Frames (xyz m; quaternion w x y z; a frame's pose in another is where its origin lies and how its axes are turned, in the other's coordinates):
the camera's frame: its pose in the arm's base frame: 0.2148 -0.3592 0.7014 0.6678 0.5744 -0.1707 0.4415
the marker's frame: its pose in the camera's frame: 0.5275 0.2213 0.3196 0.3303 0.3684 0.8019 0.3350
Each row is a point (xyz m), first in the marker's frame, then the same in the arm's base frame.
Working: the marker's frame: its pose in the arm's base frame: 0.4212 -0.4560 1.3157 0.0021 -0.0245 -0.4493 -0.8930

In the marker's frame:
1: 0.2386 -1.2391 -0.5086
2: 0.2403 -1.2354 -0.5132
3: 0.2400 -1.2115 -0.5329
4: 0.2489 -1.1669 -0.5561
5: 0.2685 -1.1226 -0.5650
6: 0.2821 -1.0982 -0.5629
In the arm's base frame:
1: 0.1298 -0.1211 0.0297
2: 0.1280 -0.1270 0.0300
3: 0.1280 -0.1570 0.0374
4: 0.1193 -0.2021 0.0598
5: 0.1005 -0.2353 0.0910
6: 0.0877 -0.2479 0.1124

